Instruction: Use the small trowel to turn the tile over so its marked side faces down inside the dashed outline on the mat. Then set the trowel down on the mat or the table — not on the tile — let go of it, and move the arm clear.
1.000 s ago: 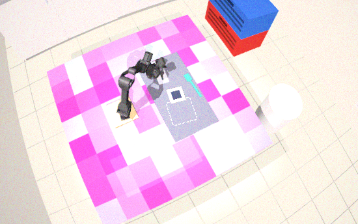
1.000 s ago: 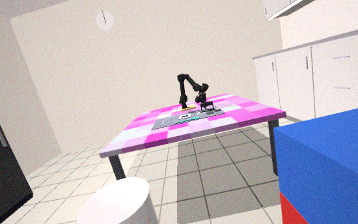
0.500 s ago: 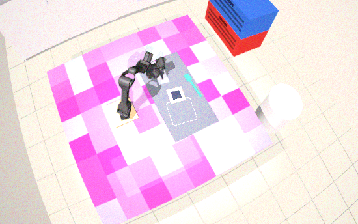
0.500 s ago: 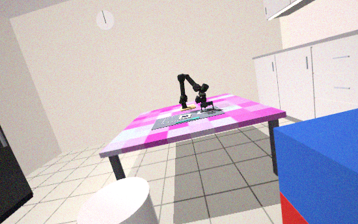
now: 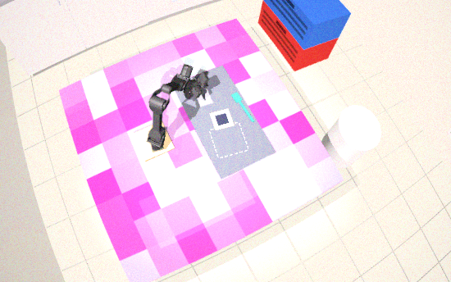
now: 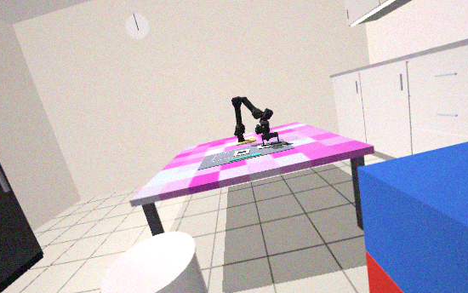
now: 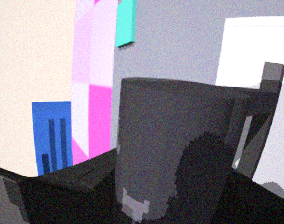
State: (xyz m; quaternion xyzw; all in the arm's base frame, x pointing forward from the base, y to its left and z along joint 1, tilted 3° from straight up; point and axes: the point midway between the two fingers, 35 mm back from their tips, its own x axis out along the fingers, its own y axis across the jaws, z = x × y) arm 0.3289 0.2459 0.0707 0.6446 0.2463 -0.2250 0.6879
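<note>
Right now my gripper tip is 3 cm short of the white tile, 20 cm to the left of it and 5 cm above it. From my gripper tip the other things lie so: teal trowel (17 cm ahead, 14 cm to the right, 5 cm below).
</note>
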